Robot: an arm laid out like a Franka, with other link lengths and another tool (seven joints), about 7 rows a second.
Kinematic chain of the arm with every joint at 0, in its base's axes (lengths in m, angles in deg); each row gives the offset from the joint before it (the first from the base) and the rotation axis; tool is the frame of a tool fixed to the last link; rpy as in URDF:
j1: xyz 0 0 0.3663 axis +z
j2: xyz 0 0 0 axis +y
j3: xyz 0 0 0.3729 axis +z
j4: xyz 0.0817 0 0 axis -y
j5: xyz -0.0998 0 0.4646 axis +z
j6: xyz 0 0 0 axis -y
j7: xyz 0.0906 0 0 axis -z
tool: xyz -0.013 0.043 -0.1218 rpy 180 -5.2 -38.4
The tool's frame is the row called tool.
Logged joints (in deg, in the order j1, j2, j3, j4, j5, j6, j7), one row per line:
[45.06, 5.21, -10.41, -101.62, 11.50, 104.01, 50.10]
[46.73, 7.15, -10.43, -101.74, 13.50, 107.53, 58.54]
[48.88, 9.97, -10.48, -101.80, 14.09, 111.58, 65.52]
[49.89, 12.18, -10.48, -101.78, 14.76, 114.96, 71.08]
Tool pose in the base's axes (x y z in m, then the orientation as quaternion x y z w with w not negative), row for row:
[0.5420, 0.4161, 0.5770, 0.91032, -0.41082, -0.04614, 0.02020]
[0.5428, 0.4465, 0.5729, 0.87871, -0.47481, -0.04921, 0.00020]
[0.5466, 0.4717, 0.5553, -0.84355, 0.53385, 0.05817, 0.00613]
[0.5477, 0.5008, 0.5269, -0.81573, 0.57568, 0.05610, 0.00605]
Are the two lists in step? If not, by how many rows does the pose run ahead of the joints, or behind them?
The pose runs 1 row behind the joints: the pose in row i belongs to the joints in row i - 1.
